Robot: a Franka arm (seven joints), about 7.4 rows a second.
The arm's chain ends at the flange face. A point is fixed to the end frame.
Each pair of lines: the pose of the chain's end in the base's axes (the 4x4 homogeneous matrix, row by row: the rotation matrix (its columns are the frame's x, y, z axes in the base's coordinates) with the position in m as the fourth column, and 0 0 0 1 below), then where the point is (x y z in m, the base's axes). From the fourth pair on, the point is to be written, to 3 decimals.
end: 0.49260, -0.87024, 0.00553, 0.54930; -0.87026, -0.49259, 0.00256, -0.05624; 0.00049, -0.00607, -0.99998, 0.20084; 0, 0, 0, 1
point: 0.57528 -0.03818 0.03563
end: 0.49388, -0.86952, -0.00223, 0.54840; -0.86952, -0.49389, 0.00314, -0.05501; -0.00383, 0.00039, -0.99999, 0.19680; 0, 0, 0, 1
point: 0.57307 -0.03682 0.03140
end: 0.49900, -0.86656, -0.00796, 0.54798; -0.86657, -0.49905, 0.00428, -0.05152; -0.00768, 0.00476, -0.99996, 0.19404; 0, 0, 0, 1
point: 0.57160 -0.03299 0.02852
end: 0.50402, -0.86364, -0.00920, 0.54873; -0.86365, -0.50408, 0.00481, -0.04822; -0.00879, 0.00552, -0.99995, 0.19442; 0, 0, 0, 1
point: 0.572 -0.029 0.029
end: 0.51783, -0.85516, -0.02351, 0.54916; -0.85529, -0.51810, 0.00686, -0.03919; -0.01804, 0.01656, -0.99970, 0.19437; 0, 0, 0, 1
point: 0.570 -0.020 0.029
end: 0.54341, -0.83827, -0.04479, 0.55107; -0.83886, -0.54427, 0.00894, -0.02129; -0.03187, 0.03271, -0.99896, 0.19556; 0, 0, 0, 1
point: 0.568 -0.001 0.029
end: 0.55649, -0.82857, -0.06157, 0.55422; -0.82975, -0.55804, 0.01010, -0.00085; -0.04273, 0.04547, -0.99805, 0.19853; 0, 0, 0, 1
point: 0.568 0.020 0.032
